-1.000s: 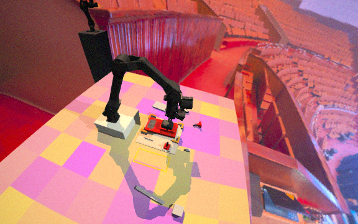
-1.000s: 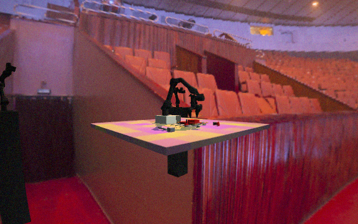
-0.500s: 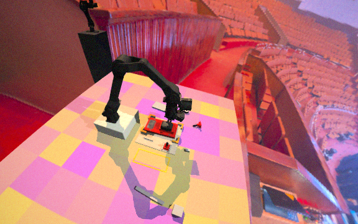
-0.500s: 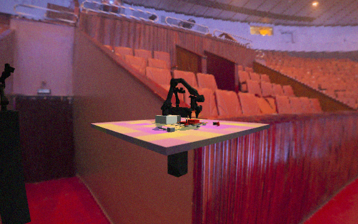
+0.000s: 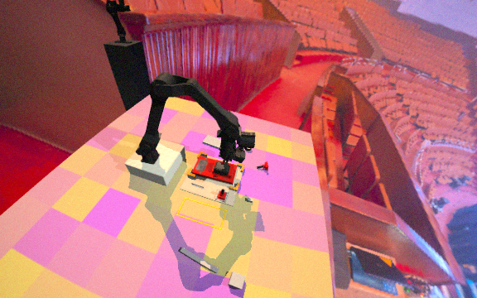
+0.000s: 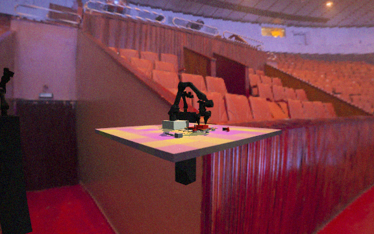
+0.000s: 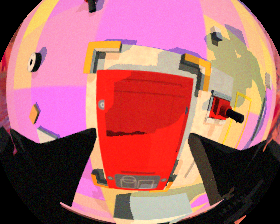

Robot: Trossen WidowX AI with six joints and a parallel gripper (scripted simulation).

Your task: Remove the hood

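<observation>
Right now my gripper tip is 10 mm above the red hood.
</observation>
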